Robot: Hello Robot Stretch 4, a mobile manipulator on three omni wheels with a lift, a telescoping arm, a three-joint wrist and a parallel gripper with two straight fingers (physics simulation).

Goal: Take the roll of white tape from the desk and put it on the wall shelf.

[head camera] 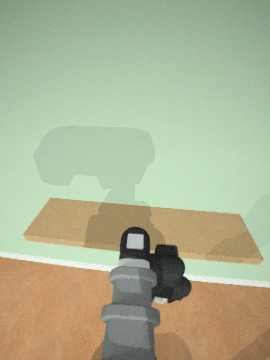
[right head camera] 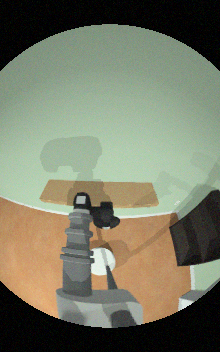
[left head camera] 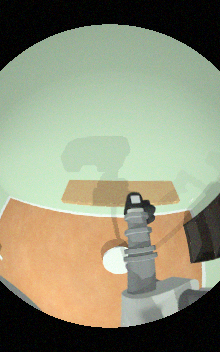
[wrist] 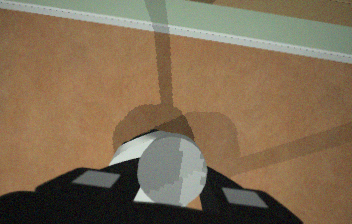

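My gripper (head camera: 171,286) (left head camera: 150,214) (right head camera: 105,220) (wrist: 171,175) is shut on the roll of white tape. In the wrist view the tape (wrist: 172,167) is a round grey-white disc between the two dark fingers, partly in shadow. In the head view a small white bit of the tape (head camera: 160,300) shows under the gripper. The wall shelf (head camera: 60,220) (left head camera: 75,192) (right head camera: 135,194) (wrist: 320,7) is a light wooden board on the green wall. The gripper is on the near side of its front edge. The arm covers a small part of that edge. The desk does not show.
A dark box-like object (left head camera: 202,235) (right head camera: 197,236) stands at the right. A white round object (left head camera: 114,260) (right head camera: 103,261) shows below, beside the arm. A white skirting strip (head camera: 60,262) (wrist: 220,36) runs along the wall. Shadows of the robot fall on the wall and shelf.
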